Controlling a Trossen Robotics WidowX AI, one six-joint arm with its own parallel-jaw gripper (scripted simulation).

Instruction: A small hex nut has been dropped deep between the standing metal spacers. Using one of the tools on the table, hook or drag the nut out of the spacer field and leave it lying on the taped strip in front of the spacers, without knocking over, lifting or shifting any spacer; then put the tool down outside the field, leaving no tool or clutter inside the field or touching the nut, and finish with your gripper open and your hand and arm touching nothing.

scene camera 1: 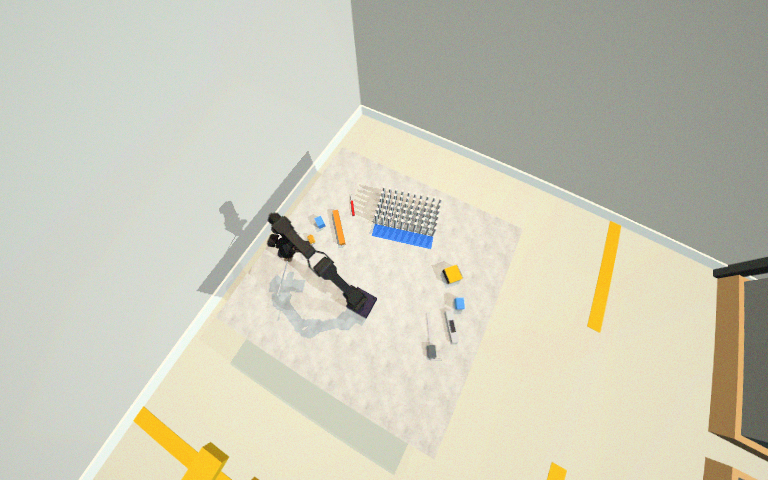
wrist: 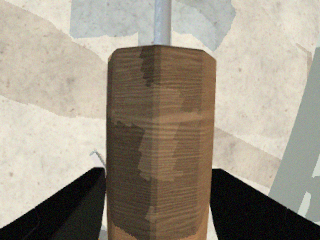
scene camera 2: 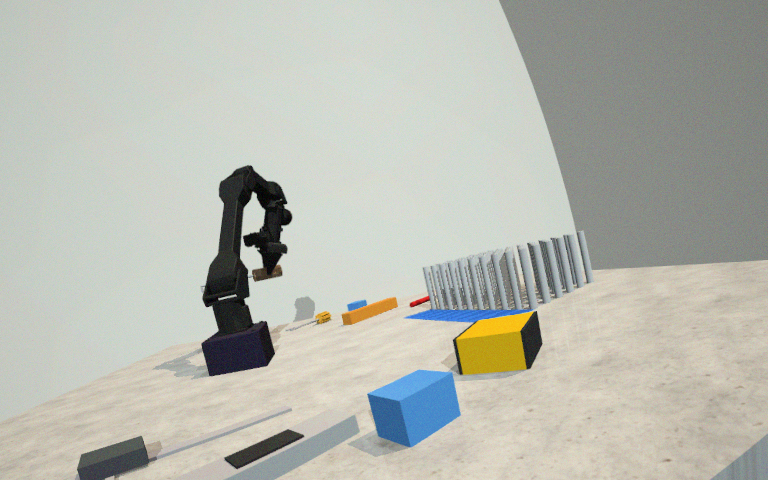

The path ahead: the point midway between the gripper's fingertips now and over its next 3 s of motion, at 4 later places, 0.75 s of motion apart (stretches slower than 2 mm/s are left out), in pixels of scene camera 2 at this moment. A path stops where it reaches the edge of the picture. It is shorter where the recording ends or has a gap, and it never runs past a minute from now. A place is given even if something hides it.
My gripper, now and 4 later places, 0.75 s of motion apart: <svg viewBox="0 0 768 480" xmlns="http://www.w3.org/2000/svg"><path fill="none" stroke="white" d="M267 274L301 260L331 249L350 242L351 242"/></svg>
